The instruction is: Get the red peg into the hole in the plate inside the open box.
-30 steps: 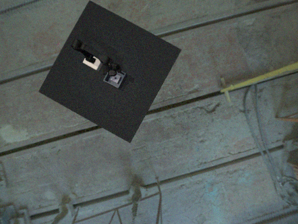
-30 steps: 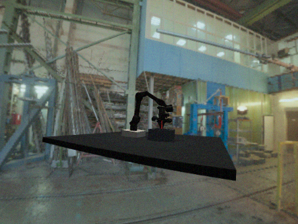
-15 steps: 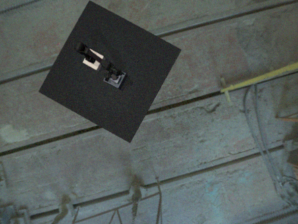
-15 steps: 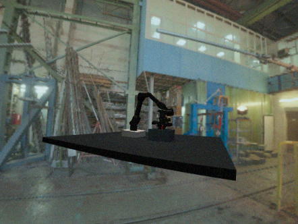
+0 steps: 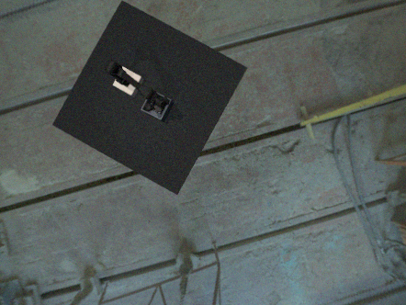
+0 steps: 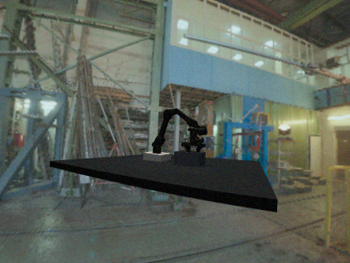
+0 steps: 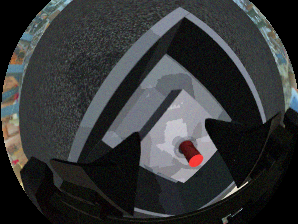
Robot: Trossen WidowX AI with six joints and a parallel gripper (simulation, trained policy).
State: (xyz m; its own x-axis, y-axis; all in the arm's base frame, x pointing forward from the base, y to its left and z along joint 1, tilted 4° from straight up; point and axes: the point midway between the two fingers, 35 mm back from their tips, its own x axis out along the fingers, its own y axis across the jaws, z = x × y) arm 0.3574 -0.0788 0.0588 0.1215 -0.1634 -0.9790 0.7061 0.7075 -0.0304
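Right now the red peg is 30 mm behind my gripper tip, 20 mm below it and 10 mm to the left of it. Round my gripper tip: dark box 40 mm below, 30 mm behind, 10 mm to the left; then pale plate 30 mm behind, 20 mm below, 10 mm to the left.
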